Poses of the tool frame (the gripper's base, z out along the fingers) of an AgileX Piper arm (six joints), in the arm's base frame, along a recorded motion.
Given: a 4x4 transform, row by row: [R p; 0 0 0 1], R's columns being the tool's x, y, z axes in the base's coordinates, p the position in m. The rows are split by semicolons.
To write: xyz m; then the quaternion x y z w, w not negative. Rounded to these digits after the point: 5 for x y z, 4 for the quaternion.
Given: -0.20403 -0.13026 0.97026 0.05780; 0.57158 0.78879 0.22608 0.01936; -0.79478 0.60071 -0.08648 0.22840; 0 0 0 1
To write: 0.05780 0.01936 0.22840 0.1530 0.7210 0.2867 0.6120
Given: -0.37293 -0.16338 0.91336 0.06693; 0.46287 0.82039 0.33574 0.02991; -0.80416 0.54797 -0.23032 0.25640; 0 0 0 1
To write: 0.06693 0.02991 0.25640 0.0962 0.7784 0.2838 0.5516
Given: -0.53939 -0.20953 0.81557 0.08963; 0.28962 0.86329 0.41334 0.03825; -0.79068 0.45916 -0.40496 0.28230; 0 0 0 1
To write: 0.08963 0.03825 0.28230 0.0239 0.8378 0.2604 0.4793
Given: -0.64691 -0.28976 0.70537 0.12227; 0.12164 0.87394 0.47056 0.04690; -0.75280 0.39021 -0.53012 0.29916; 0 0 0 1
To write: 0.12227 0.04690 0.29916 -0.0481 0.8734 0.2464 0.4174
